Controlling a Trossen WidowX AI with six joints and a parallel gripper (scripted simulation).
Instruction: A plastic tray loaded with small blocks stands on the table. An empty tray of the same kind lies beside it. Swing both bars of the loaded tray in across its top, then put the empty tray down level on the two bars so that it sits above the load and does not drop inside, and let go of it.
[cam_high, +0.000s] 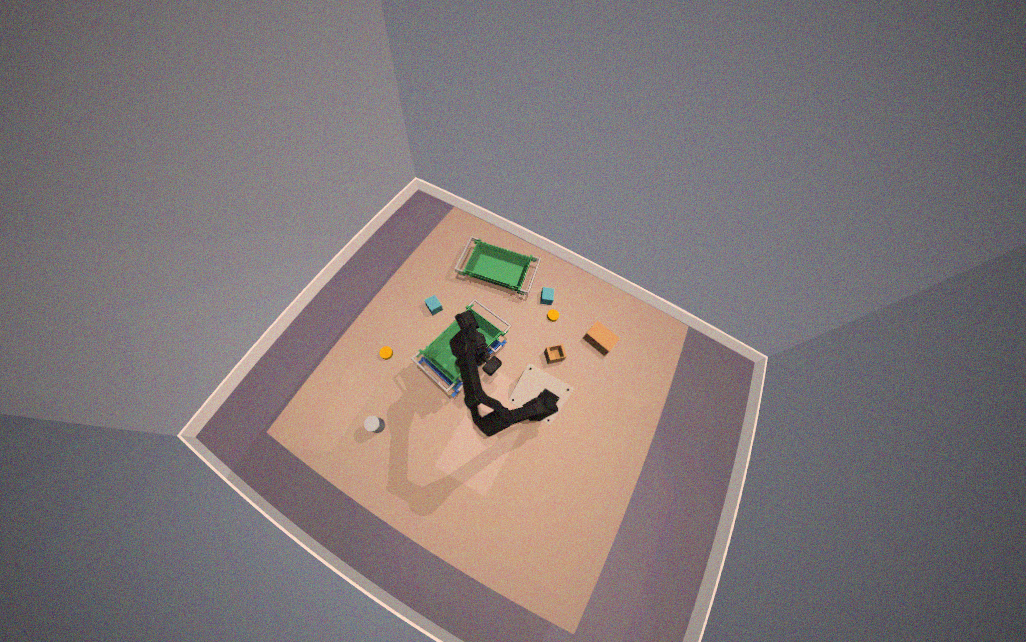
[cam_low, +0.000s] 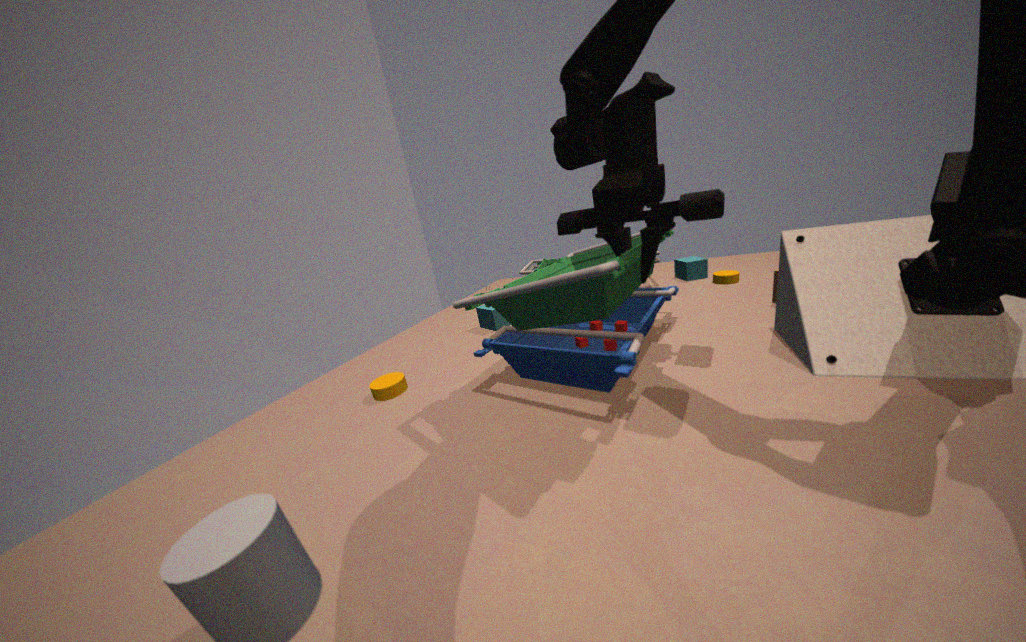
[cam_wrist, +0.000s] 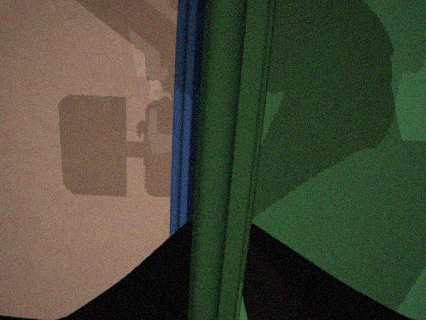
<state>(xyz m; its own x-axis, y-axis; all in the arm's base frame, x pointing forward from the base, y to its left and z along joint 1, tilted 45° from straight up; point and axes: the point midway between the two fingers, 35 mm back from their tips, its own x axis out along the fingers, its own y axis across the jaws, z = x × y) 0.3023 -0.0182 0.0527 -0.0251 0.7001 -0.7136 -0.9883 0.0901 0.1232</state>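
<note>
Now: gripper tip 7 cm short of the green tray, 1 cm to the left of it and 2 cm below it. From my gripper tip the other things lie so: grey cylinder: 18 cm ahead, 40 cm to the left, 6 cm below; then small brown box: 24 cm behind, 21 cm to the right, 8 cm below.
</note>
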